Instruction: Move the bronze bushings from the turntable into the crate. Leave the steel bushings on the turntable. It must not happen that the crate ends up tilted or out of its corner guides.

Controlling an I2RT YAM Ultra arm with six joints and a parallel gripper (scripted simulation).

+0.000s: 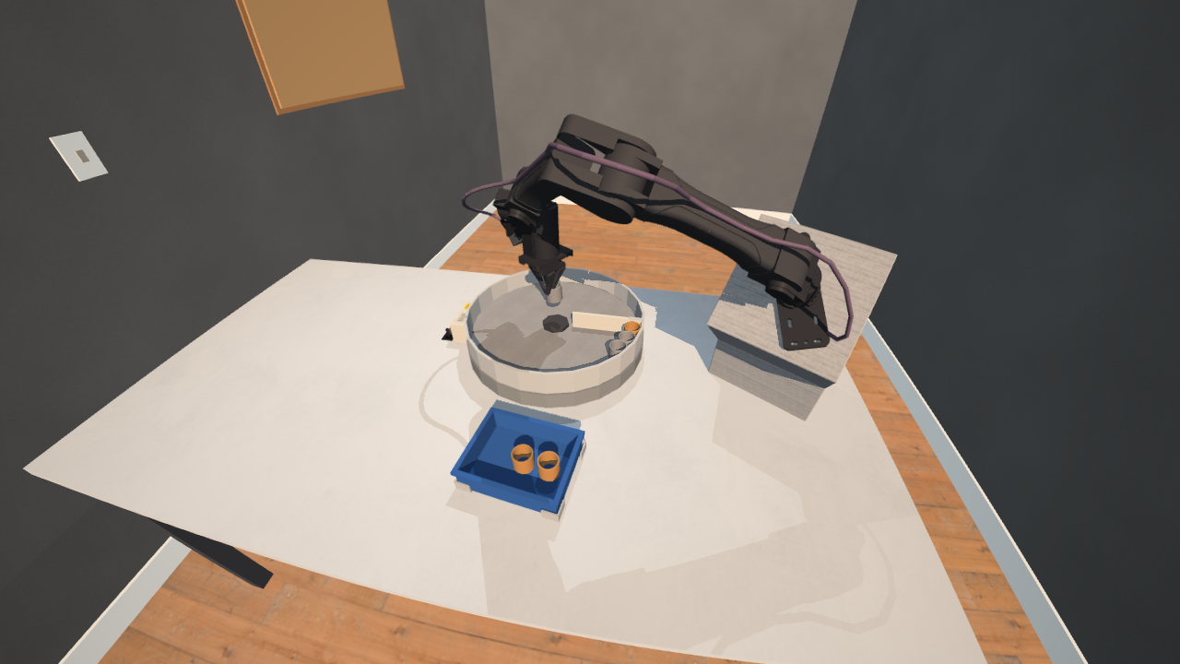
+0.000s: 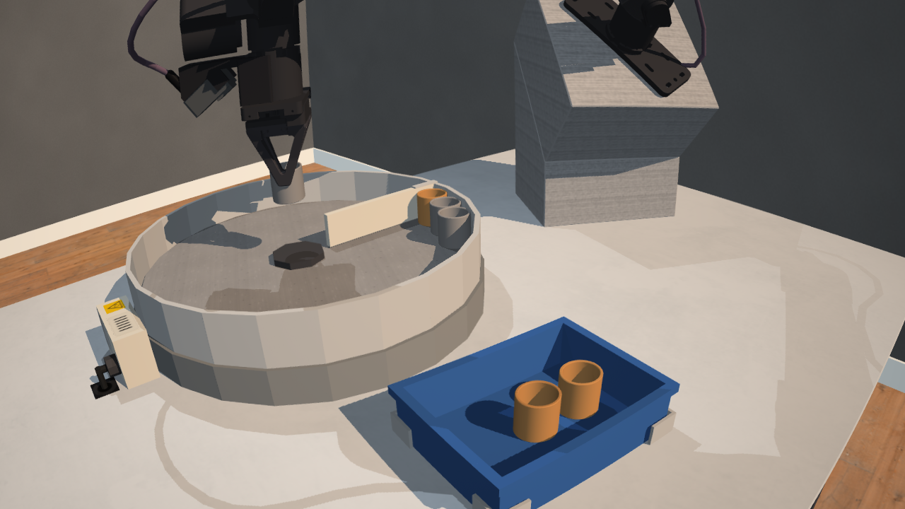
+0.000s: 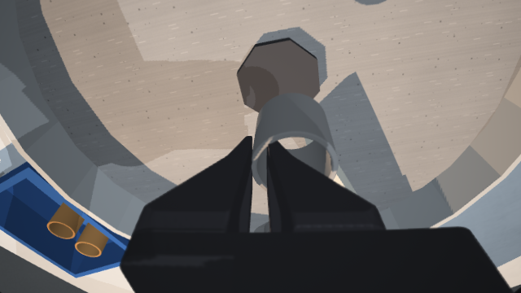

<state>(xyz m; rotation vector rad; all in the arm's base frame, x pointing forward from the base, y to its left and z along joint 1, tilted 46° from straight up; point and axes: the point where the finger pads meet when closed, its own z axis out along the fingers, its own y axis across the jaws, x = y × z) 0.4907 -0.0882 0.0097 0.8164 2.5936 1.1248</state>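
Now: hand 10 mm past the round turntable, 10 mm to the left of it and 100 mm above it. Also, from my hand: blue crate (70 mm behind, 340 mm to the left, 130 mm below).
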